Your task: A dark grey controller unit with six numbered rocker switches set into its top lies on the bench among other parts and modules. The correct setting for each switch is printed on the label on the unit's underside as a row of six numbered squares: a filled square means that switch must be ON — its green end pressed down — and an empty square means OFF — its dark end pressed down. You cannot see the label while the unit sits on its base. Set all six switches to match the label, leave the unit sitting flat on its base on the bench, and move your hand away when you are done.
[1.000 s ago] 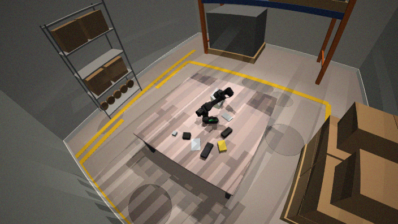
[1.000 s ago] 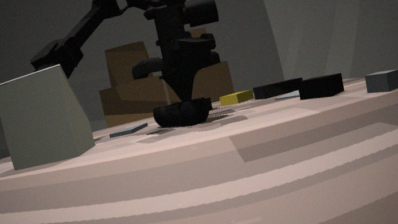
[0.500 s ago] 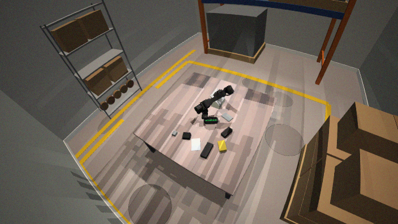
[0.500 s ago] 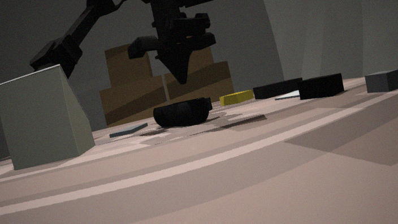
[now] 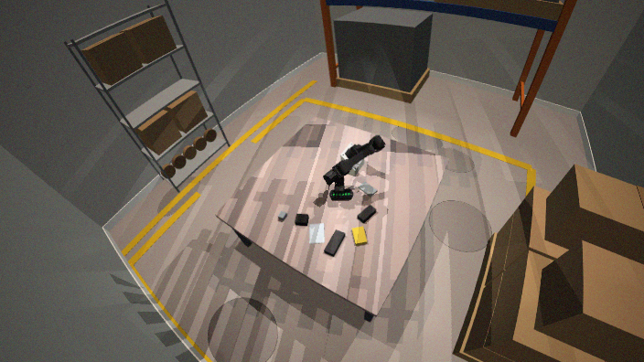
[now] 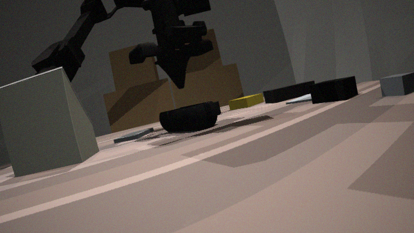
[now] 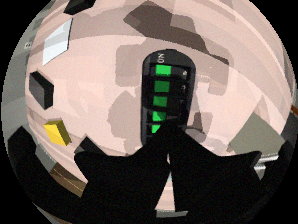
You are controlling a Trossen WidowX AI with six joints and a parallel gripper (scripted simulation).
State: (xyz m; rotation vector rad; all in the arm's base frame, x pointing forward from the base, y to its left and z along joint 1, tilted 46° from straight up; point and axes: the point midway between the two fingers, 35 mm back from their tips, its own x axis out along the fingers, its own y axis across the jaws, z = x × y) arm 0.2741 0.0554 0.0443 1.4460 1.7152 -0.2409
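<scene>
The flat grey plate lies 14 cm behind my gripper tip, 13 cm to the left of it and 8 cm below it. Also, from my gripper tip: white plate 32 cm ahead, 9 cm below; small black block 28 cm ahead, 13 cm to the right, 7 cm below; yellow block 22 cm ahead, 25 cm to the left, 7 cm below.
</scene>
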